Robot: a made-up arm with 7 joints.
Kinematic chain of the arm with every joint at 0, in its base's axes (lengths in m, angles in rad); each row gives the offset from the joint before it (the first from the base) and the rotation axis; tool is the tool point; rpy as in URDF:
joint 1: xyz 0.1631 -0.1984 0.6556 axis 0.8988 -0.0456 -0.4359
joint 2: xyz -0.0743 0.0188 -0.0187 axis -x
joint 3: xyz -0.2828 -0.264 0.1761 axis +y
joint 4: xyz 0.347 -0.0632 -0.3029 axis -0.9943 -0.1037 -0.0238
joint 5: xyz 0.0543 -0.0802 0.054 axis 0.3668 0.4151 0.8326
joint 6: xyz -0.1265 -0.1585 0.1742 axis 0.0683 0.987 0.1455
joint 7: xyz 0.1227 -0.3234 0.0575 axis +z
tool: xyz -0.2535 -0.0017 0.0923 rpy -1.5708 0 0
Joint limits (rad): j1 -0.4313..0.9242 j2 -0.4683..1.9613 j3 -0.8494..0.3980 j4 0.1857..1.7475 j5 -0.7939..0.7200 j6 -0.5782..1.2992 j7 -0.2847..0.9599
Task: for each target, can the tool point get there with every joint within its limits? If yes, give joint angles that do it. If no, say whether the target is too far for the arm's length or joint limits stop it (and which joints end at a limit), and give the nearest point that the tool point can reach.
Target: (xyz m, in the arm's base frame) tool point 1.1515 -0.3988 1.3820
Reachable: no: joint limits stop it (at a limit: joint 1, joint 4, joint 5, joint 6, joint 7) | nearest point 0.7856 -0.4907 1.4550 | short by 0.384 m
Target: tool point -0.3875 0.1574 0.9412
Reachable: yes | joints 0.4901 1.3294 -0.1409 1.3488 -0.5702 -0.2156 0.8472
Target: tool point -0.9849 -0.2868 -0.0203
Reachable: no: joint limits stop it (at a limit: joint 1, joint 2, joint 3, joint 6, joint 7) | nearest point -0.6599 -0.3792 0.1064 | short by 0.361 m
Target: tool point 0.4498 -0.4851 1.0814
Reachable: yes | joints 0.7393 0.7034 0.2541 1.3726 0.5789 0.7895 0.3884
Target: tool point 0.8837 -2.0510 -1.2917
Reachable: no: too far | nearest point 0.2878 -1.0234 -0.1252 | short by 1.665 m
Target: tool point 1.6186 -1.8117 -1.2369
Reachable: no: too far | nearest point 0.5198 -0.9183 -0.0584 | short by 1.842 m
